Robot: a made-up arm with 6 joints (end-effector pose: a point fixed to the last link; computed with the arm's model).
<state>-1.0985 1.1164 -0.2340 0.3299 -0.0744 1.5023</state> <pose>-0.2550 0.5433 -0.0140 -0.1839 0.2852 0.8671 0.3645</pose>
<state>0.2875 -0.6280 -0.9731 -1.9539 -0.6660 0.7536</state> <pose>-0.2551 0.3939 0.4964 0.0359 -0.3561 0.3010 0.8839</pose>
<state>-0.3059 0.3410 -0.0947 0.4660 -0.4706 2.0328</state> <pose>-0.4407 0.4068 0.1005 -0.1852 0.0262 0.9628 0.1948</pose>
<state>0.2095 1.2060 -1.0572 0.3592 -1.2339 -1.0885</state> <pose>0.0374 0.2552 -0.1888 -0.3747 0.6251 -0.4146 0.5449</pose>
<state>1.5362 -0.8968 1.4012 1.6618 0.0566 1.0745</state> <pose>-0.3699 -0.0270 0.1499 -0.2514 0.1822 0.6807 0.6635</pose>
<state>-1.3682 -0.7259 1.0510 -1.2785 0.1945 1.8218</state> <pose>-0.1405 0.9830 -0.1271 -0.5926 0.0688 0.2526 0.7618</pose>
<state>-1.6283 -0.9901 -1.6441 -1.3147 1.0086 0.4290</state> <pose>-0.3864 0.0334 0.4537 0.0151 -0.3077 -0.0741 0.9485</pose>
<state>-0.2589 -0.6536 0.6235 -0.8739 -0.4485 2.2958</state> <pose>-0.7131 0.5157 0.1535 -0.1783 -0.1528 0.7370 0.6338</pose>
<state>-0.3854 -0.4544 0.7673 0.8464 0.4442 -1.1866</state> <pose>-0.4236 0.5257 0.0989 -0.1639 0.0224 0.2193 0.9615</pose>
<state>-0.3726 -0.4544 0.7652 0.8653 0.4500 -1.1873</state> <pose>-0.4282 0.5221 0.1000 -0.1635 0.0189 0.2334 0.9584</pose>
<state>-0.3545 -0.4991 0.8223 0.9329 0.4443 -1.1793</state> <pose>-0.4491 0.5152 0.0970 -0.1725 -0.0016 0.2897 0.9414</pose>
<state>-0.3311 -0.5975 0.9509 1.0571 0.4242 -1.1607</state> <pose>-0.4895 0.5024 0.0857 -0.1963 -0.0461 0.3883 0.8992</pose>
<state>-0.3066 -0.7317 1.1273 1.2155 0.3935 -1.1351</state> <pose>-0.5408 0.4831 0.0615 -0.2366 -0.1123 0.4968 0.8274</pose>
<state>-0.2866 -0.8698 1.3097 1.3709 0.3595 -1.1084</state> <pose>-0.5871 0.4612 0.0250 -0.2875 -0.1844 0.5788 0.7405</pose>
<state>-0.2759 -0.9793 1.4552 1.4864 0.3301 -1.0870</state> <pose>-0.6161 0.4445 -0.0131 -0.3344 -0.2416 0.6204 0.6670</pose>
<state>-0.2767 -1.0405 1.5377 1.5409 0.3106 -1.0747</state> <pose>-0.6268 0.4388 -0.0384 -0.3639 -0.2715 0.6309 0.6292</pose>
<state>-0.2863 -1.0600 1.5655 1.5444 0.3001 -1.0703</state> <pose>-0.6266 0.4421 -0.0478 -0.3754 -0.2786 0.6257 0.6245</pose>
